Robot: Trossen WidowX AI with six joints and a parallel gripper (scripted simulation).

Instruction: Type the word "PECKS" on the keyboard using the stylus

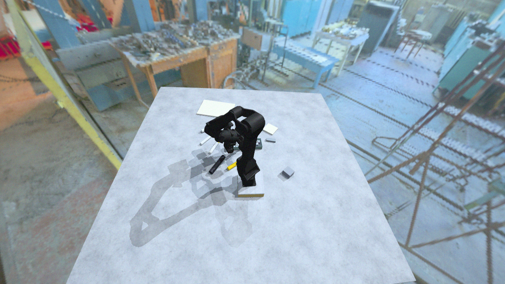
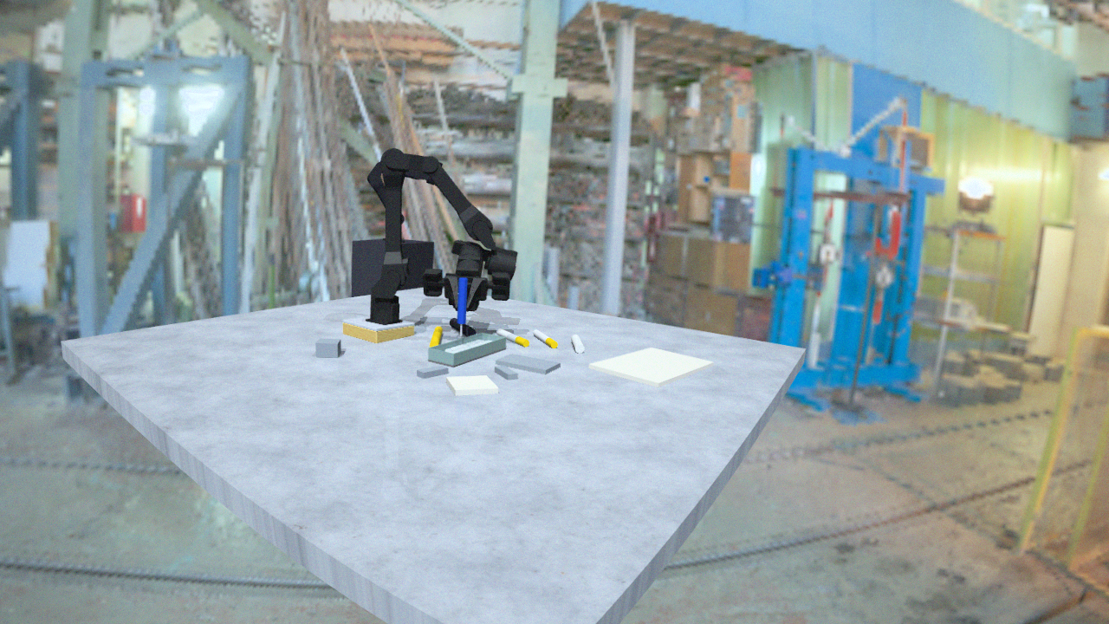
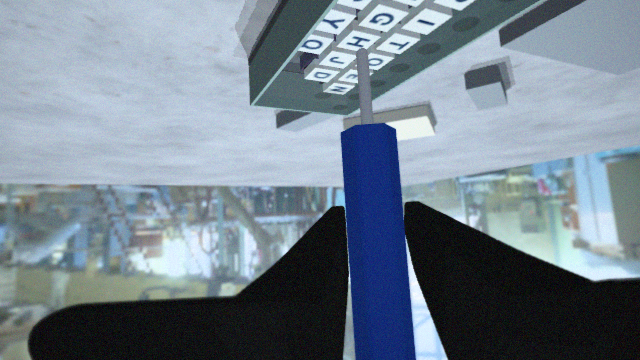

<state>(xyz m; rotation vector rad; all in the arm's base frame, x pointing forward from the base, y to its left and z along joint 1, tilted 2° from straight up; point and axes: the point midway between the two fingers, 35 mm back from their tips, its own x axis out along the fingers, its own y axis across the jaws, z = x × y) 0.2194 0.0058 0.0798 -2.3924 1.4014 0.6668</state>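
My gripper tip is now 100 mm past the yellow marker, 80 mm above it and 50 mm to the right of it. Round my gripper tip: grey slab (150 mm ahead, 90 mm below, 10 mm to the left); grey stylus tip (50 mm below); blue stylus (10 mm below).
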